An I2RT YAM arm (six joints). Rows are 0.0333 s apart.
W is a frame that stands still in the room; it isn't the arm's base.
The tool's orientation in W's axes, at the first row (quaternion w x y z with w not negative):
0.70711 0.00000 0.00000 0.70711
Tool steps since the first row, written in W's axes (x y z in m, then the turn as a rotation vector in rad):
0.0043 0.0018 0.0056 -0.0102 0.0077 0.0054
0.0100 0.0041 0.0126 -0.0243 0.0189 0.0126
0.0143 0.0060 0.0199 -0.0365 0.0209 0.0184
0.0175 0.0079 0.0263 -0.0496 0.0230 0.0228
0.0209 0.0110 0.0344 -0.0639 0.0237 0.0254
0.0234 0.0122 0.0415 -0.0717 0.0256 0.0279
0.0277 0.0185 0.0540 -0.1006 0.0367 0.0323
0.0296 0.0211 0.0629 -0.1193 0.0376 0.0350
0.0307 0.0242 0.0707 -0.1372 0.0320 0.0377
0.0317 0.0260 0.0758 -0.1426 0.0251 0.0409
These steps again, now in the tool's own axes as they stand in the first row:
0.0018 -0.0043 0.0056 0.0077 0.0102 0.0054
0.0041 -0.0100 0.0126 0.0189 0.0243 0.0126
0.0060 -0.0143 0.0199 0.0209 0.0365 0.0184
0.0079 -0.0175 0.0263 0.0230 0.0496 0.0228
0.0110 -0.0209 0.0344 0.0237 0.0639 0.0254
0.0122 -0.0234 0.0415 0.0256 0.0717 0.0279
0.0185 -0.0277 0.0540 0.0367 0.1006 0.0323
0.0211 -0.0296 0.0629 0.0376 0.1193 0.0350
0.0242 -0.0307 0.0707 0.0320 0.1372 0.0377
0.0260 -0.0317 0.0758 0.0251 0.1426 0.0409

